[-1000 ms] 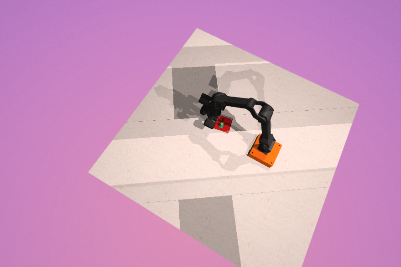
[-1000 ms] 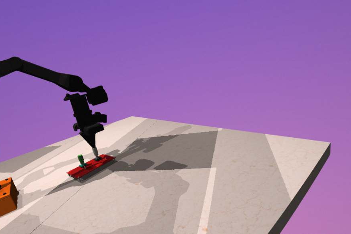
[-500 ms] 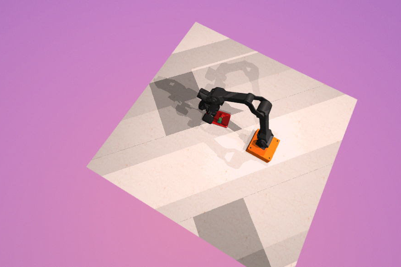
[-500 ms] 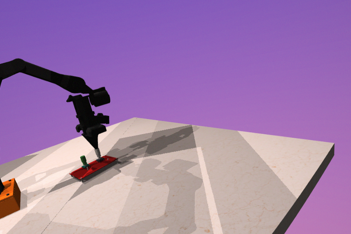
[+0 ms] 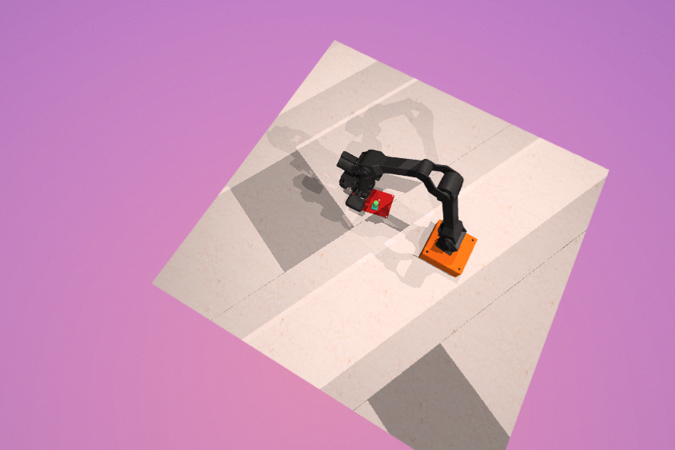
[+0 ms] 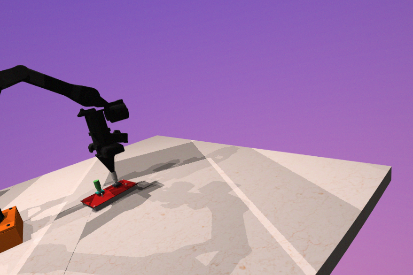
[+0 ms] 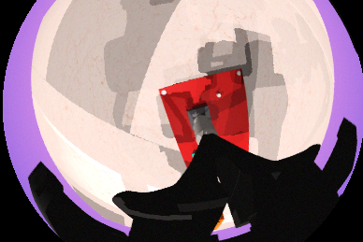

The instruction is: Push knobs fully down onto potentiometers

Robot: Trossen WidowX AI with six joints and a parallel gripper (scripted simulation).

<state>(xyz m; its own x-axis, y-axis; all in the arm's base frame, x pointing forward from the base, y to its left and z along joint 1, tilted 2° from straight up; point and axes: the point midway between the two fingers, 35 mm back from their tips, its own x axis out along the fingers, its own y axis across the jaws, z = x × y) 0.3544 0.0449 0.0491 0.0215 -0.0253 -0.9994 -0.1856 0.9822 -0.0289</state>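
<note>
Right now the grey knob is 1 cm below my gripper tip. From my gripper tip the other things lie so: green knob: 6 cm behind, 1 cm to the right, 2 cm below.
</note>
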